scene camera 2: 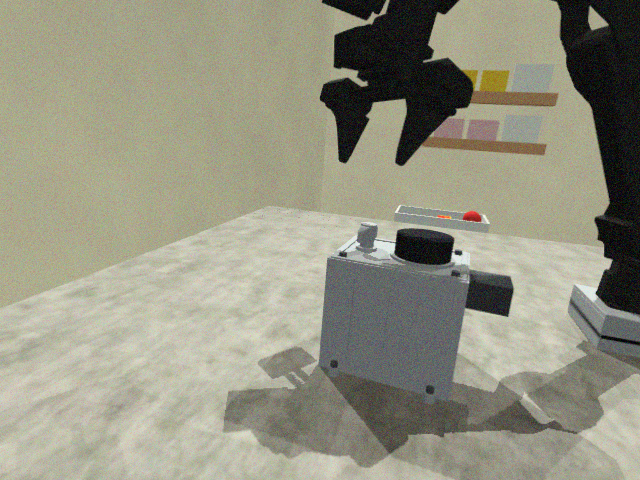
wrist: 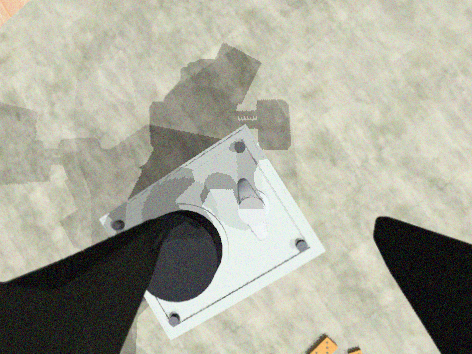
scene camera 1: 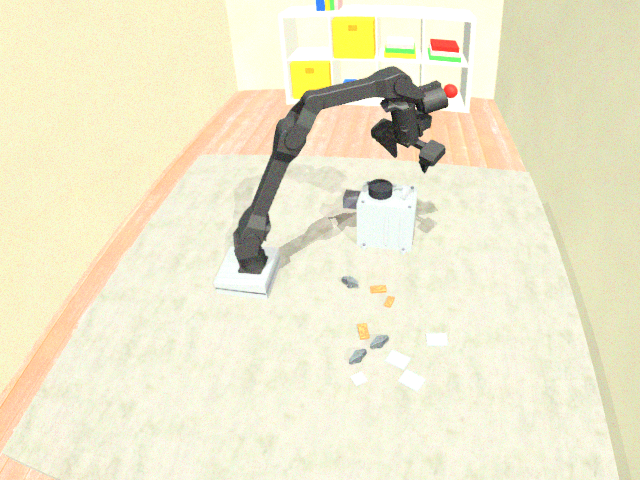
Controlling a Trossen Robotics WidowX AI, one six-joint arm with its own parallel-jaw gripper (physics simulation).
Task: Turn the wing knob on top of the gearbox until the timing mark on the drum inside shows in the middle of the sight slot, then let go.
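Where they show: gripper, fingertip midpoint: (scene camera 2: 368, 163) (wrist: 267, 228) (scene camera 1: 410, 164); arm's base at its link origin: (scene camera 2: 626, 305) (scene camera 1: 253, 264).
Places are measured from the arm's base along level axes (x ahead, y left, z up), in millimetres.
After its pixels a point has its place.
The light grey gearbox (scene camera 1: 386, 224) {x 314, y 164, z 39 mm} (scene camera 2: 395, 320) {x 305, y 288, z 31 mm} (wrist: 265, 252) {x 344, y 191, z 88 mm} stands upright on the mat. Its pale wing knob (scene camera 1: 405, 192) {x 357, y 209, z 115 mm} (scene camera 2: 367, 235) {x 354, y 241, z 109 mm} (wrist: 251, 205) {x 358, y 231, z 120 mm} sits on top, beside a round black cap (scene camera 1: 380, 189) {x 292, y 209, z 116 mm} (scene camera 2: 424, 246) {x 287, y 261, z 111 mm} (wrist: 187, 262) {x 297, y 221, z 117 mm}. In the wrist view the wing runs from upper left to lower right. My gripper (scene camera 1: 409, 162) {x 365, y 223, z 191 mm} (scene camera 2: 372, 162) {x 365, y 223, z 191 mm} (wrist: 267, 228) {x 365, y 223, z 191 mm} is open and empty, above the gearbox top and apart from the knob. In the wrist view one finger covers part of the cap. The sight slot, drum and timing mark do not show.
A dark block (scene camera 1: 351, 199) {x 215, y 210, z 76 mm} (scene camera 2: 489, 292) {x 214, y 253, z 69 mm} sticks out from the gearbox's side. Orange pieces (scene camera 1: 378, 289) {x 316, y 9, z -42 mm}, grey pieces (scene camera 1: 379, 341) {x 342, y -164, z -21 mm} and white cards (scene camera 1: 412, 380) {x 425, y -240, z -45 mm} lie on the mat (scene camera 1: 206, 387) {x -1, y -345, z -48 mm}. A shallow tray (scene camera 2: 439, 222) holds a red ball (scene camera 2: 471, 216). A white shelf unit (scene camera 1: 283, 56) stands behind.
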